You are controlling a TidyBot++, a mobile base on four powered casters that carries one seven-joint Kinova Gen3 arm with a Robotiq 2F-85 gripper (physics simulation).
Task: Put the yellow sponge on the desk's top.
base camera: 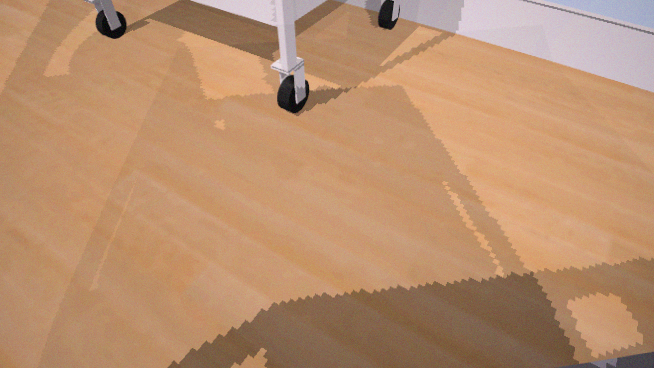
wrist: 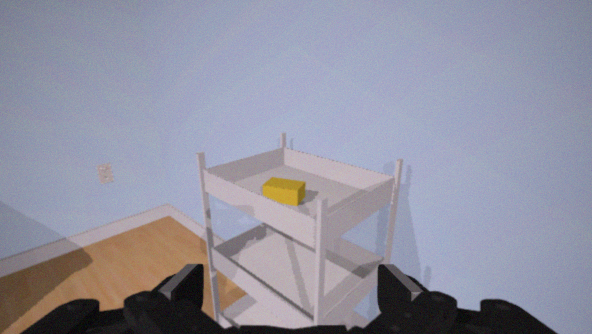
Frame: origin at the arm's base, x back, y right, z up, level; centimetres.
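Where they show: gripper, fingertip midpoint: (wrist: 291,283).
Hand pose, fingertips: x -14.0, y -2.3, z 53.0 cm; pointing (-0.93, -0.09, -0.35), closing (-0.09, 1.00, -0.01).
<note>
Things, the pixels of their top centre, and the offset from my fingertips. "*": a spot on its surface instead. Level surfaces: height alone.
- yellow sponge, top centre: (wrist: 284,183) dx -64.8, dy -7.2, dz -21.9 cm
- leg, surface spot: (base camera: 287,40) * dx -39.8, dy +2.7, dz -80.6 cm
- wall outlet, top centre: (wrist: 103,164) dx -145.2, dy -120.1, dz -46.9 cm
- wooden floor, surface height: dz -92.7 cm
The yellow sponge (wrist: 283,191) lies in the top tray of a white three-tier cart (wrist: 320,260) in the wrist view, close to the tray's near left wall. The cart's lower part, with a leg (base camera: 287,40) on a black caster, shows at the top of the base camera view. My gripper (wrist: 291,283) is open, its two fingers wide apart at the bottom of the wrist view. It is apart from the sponge, with the cart beyond the fingers. The desk does not show in either view.
The cart's corner posts rise above its tray walls. A blue wall (wrist: 475,125) stands behind the cart, with a white baseboard (base camera: 550,55) along the floor. A wall outlet (wrist: 105,173) is at the left. Shadows fall across the wooden floor (base camera: 300,200).
</note>
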